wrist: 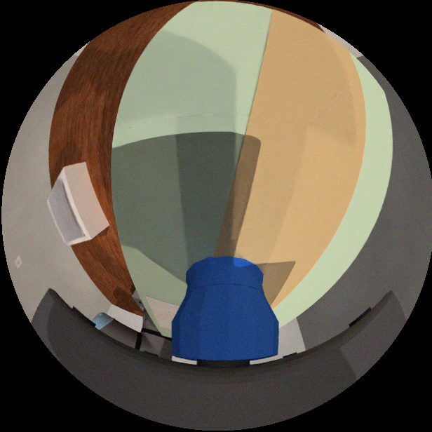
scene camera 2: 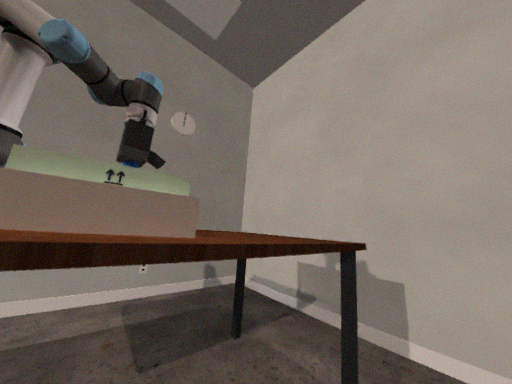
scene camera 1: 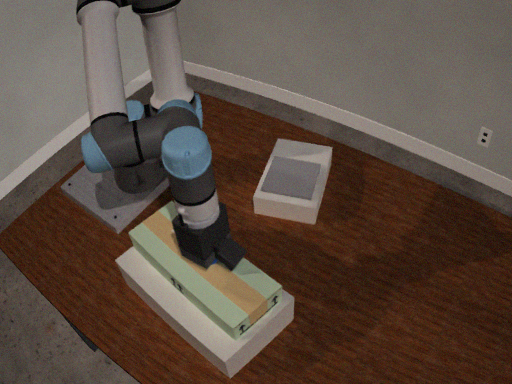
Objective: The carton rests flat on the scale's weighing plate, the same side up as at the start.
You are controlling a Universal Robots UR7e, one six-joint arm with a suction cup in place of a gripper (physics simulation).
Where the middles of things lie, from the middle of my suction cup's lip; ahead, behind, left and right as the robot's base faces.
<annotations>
I see the white scale (scene camera 1: 292, 185) 400 mm to the left of my suction cup, 130 mm below it and 20 mm behind it.
</annotations>
